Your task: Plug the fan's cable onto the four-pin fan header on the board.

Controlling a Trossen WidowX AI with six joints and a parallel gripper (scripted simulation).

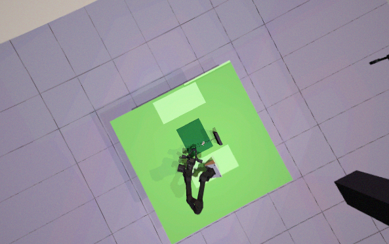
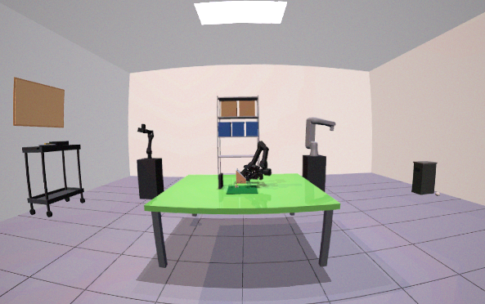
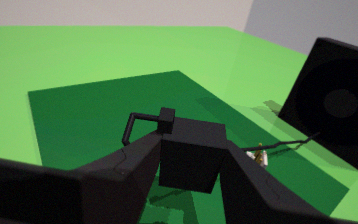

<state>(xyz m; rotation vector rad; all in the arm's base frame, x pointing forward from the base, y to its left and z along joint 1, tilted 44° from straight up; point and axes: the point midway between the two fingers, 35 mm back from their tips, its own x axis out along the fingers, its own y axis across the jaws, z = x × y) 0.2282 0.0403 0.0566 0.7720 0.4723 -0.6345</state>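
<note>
Now: gripper tip 1 cm above the dark fan plug. Also, from my gripper tip: dark green board: 10 cm below, 8 cm ahead, 5 cm to the right; then white four-pin header: 10 cm to the right, 8 cm below; then fan: 23 cm to the right, 2 cm below, 1 cm behind.
</note>
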